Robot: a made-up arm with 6 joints.
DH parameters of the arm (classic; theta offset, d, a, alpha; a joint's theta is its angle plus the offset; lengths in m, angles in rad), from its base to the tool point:
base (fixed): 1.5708 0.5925 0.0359 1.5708
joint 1: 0 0.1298 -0.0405 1.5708
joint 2: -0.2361 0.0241 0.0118 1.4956
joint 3: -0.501 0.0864 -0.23 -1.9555
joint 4: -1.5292 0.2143 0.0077 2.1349
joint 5: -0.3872 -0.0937 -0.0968 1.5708
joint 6: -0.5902 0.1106 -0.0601 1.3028
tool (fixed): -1.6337 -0.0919 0 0
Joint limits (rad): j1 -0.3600..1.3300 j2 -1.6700..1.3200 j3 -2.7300..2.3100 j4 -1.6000..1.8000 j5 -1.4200..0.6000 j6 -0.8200..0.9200
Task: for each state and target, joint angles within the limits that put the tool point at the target. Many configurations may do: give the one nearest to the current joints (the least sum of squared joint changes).
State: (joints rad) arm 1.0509 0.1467 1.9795 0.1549 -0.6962 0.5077
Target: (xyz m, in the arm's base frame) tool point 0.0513 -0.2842 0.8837
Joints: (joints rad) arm 0.2308 0.8280 2.1986 0.5468 -0.9782 0.4073
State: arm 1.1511 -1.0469 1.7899 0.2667 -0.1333 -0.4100
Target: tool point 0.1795 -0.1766 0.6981
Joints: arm 1.0484 -1.1686 2.3100 0.3253 0.0426 -0.3042
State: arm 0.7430 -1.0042 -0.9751 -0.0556 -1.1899 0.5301
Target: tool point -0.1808 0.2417 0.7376
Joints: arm 1.0966 -1.0136 -1.5982 -0.2948 -1.0326 0.5345
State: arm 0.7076 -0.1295 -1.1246 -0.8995 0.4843 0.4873
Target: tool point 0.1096 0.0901 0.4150
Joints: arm 0.2852 -0.1502 -0.6617 -0.8056 0.6000 0.1850
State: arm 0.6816 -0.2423 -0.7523 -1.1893 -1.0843 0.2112
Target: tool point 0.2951 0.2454 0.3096
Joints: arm 0.4356 0.2503 -0.4710 -1.0068 -1.2315 0.4311
